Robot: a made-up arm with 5 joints.
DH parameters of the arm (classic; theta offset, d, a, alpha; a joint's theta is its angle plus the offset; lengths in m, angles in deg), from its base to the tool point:
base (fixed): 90 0.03 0 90
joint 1: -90 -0.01 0.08 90
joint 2: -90 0.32 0.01 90
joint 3: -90 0.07 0.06 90
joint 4: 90 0.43 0.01 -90
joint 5: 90 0.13 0.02 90
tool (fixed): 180 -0.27 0 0
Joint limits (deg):
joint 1: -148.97..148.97
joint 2: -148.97..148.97
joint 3: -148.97..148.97
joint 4: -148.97..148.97
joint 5: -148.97..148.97
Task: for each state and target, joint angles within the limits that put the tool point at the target. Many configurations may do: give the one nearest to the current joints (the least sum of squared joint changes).
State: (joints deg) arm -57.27 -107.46 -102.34 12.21 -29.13
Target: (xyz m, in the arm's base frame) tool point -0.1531 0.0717 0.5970
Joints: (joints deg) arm -85.11 -97.59 -118.06 8.22 -26.83
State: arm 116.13 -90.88 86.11 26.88 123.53
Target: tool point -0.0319 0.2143 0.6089
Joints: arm 147.66 -104.42 49.64 27.87 116.62
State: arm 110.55 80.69 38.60 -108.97 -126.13
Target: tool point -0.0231 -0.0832 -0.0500
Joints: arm 120.66 64.30 6.63 -120.87 -121.54
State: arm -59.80 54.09 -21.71 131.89 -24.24
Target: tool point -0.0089 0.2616 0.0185
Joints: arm -83.12 63.78 5.80 133.88 -13.15
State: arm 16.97 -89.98 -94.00 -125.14 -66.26
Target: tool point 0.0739 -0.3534 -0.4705
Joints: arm 28.99 -96.77 -103.30 -125.69 -109.84
